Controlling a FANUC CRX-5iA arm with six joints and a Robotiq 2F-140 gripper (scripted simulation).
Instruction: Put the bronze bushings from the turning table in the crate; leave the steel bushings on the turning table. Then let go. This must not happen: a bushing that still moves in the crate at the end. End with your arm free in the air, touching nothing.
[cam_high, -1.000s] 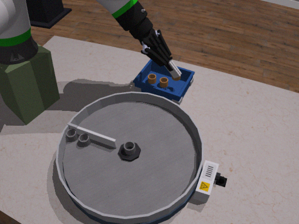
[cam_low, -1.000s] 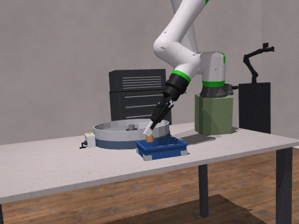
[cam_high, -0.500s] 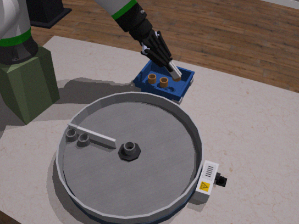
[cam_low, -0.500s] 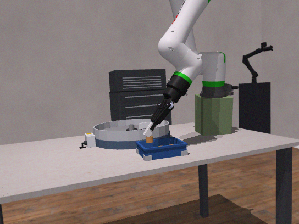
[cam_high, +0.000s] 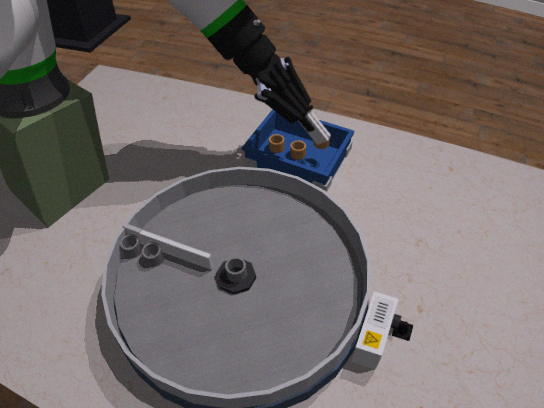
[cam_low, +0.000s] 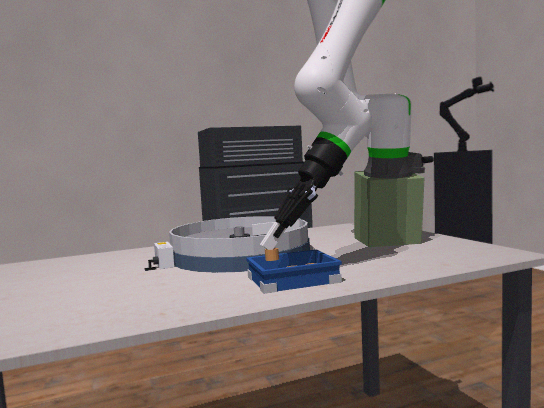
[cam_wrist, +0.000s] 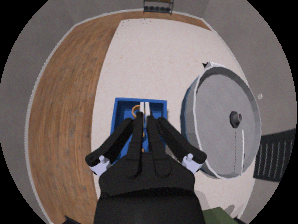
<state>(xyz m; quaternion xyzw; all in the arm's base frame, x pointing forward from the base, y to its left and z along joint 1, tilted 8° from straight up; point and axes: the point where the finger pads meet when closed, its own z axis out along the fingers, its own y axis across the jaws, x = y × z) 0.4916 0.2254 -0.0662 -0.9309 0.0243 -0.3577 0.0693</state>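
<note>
Right now my hand is 40 mm past the blue crate, 20 mm to the right of it and 80 mm above it. Round my hand: grey turning table (20 mm behind, 330 mm to the right, 50 mm below).
</note>
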